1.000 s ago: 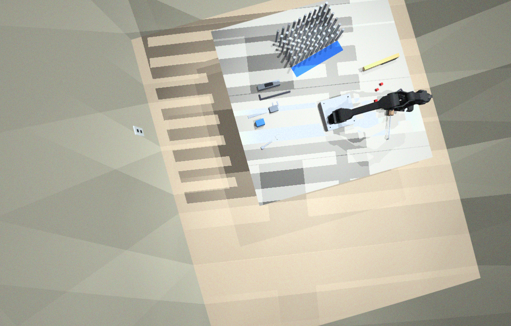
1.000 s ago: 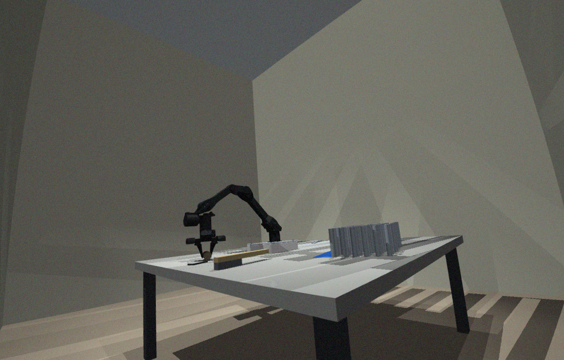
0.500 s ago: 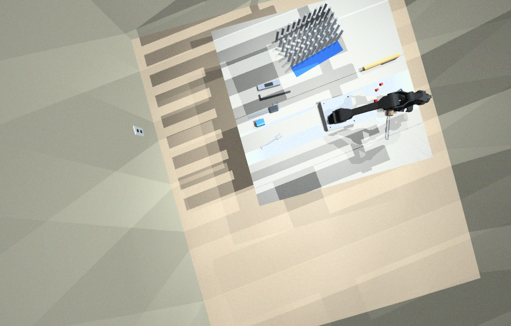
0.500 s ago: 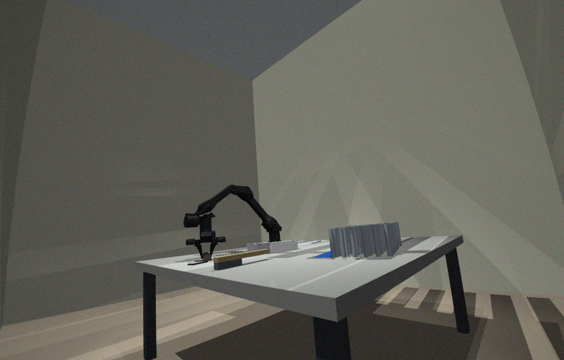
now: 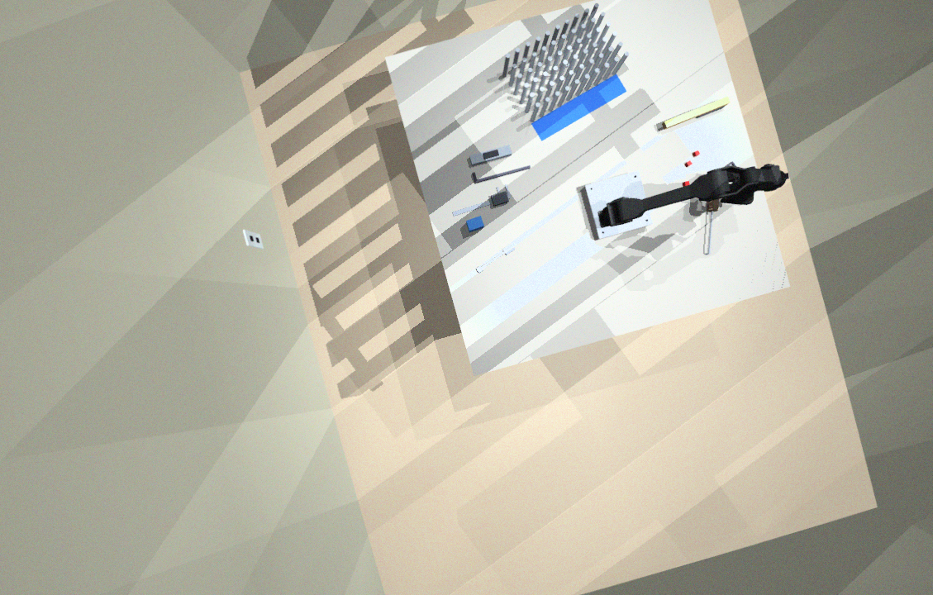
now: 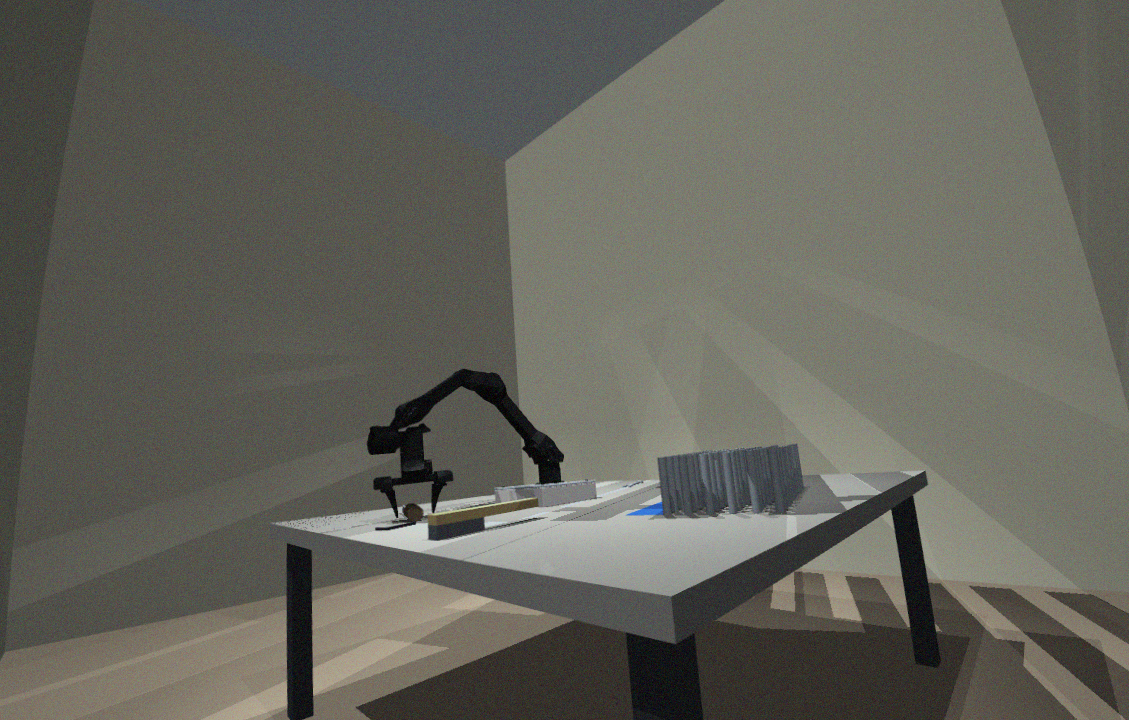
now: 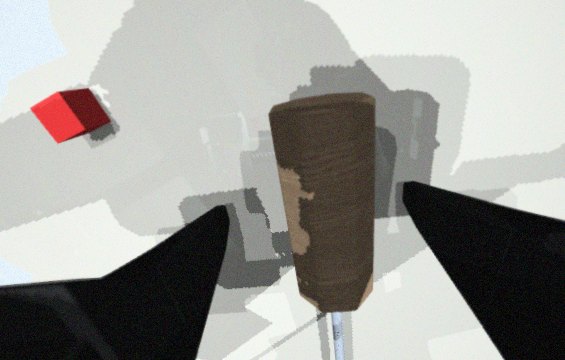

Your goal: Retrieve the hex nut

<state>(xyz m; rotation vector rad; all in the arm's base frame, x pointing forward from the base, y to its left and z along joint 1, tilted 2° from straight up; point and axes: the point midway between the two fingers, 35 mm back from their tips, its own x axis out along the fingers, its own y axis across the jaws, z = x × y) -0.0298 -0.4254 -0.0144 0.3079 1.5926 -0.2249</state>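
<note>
Now: the wooden-handled pick 10 cm behind my gripper tip and 3 cm to the left of it. Also, from my gripper tip: grey bar: 38 cm ahead, 79 cm to the left; blue taped strip: 48 cm ahead, 40 cm to the left, 1 cm below; blue block: 14 cm ahead, 91 cm to the left, 1 cm above.
</note>
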